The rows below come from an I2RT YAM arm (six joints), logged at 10 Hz.
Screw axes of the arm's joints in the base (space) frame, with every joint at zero. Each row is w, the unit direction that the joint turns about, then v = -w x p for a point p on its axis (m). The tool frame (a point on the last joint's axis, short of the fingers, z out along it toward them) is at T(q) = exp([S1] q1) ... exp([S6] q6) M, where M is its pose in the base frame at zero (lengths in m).
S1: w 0 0 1 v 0 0 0
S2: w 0 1 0 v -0.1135 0 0.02
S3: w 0 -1 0 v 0.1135 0 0.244
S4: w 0 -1 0 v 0.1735 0 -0.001
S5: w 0 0 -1 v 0 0.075 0
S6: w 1 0 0 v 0 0.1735 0
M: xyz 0.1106 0 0.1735 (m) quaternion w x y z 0.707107 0 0.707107 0
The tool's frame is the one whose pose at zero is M.
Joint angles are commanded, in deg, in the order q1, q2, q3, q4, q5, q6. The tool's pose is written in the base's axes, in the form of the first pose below.
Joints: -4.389, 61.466, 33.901, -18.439, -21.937, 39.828
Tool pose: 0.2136 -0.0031 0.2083 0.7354 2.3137 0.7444
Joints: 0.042, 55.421, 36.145, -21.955, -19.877, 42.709
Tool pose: 0.2021 0.0123 0.2358 0.6829 2.2630 0.7738
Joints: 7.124, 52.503, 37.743, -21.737, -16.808, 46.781
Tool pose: 0.1956 0.0348 0.2543 0.6195 2.2234 0.8290
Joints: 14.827, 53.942, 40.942, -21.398, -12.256, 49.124
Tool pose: 0.1978 0.0602 0.2688 0.5502 2.2220 0.8463
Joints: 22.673, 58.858, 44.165, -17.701, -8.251, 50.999
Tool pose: 0.2083 0.0926 0.2768 0.4676 2.2205 0.8783
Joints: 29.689, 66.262, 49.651, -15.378, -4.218, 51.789
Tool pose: 0.2233 0.1303 0.2846 0.3893 2.2349 0.8839
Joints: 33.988, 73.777, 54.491, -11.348, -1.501, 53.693
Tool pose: 0.2413 0.1638 0.2869 0.3686 2.2207 0.9100
